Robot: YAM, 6 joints.
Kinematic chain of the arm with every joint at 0, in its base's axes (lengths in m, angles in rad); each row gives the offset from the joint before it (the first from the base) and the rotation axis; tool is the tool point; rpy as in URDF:
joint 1: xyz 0 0 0.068 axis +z
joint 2: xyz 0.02 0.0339 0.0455 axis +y
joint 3: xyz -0.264 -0.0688 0 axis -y
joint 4: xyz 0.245 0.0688 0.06 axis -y
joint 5: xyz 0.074 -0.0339 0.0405 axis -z
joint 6: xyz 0.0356 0 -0.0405 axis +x
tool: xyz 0 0 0 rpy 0 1.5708 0
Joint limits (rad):
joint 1: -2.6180..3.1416
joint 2: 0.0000..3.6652
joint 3: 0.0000..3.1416
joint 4: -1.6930..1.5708
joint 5: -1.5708..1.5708
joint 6: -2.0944..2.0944
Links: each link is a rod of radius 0.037 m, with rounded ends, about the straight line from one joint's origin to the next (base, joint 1, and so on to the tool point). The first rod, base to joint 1, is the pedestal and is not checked.
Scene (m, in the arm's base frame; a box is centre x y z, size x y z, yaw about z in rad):
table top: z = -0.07
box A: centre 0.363 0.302 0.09 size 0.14 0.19 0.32 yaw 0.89
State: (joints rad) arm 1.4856 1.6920 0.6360 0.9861 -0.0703 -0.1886
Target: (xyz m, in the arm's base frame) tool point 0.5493 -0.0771 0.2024
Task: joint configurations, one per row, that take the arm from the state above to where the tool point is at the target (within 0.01 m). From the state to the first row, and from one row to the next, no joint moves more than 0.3 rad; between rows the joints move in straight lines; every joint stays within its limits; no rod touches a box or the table.
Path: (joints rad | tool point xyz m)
1: 1.2536 1.6072 0.7126 1.1323 -0.0685 -0.2881 | 0.1025 0.3202 0.2496
2: 1.0217 1.5223 0.7893 1.2784 -0.0667 -0.3877 | 0.1666 0.2768 0.3147
3: 0.7897 1.4375 0.8659 1.4246 -0.0649 -0.4872 | 0.2064 0.2114 0.3756
4: 0.5577 1.3526 0.9426 1.5708 -0.0632 -0.5868 | 0.2153 0.1369 0.4291
5: 0.3838 1.6182 1.1433 1.3878 -0.0412 -0.4872 | 0.3192 0.1305 0.4052
6: 0.2099 1.8838 1.3440 1.2049 -0.0192 -0.3877 | 0.4190 0.0900 0.3579
7: 0.0360 2.1493 1.5447 1.0219 0.0028 -0.2881 | 0.4999 0.0179 0.2891
8: -0.1379 2.4149 1.7455 0.8389 0.0249 -0.1886 | 0.5493 -0.0771 0.2024

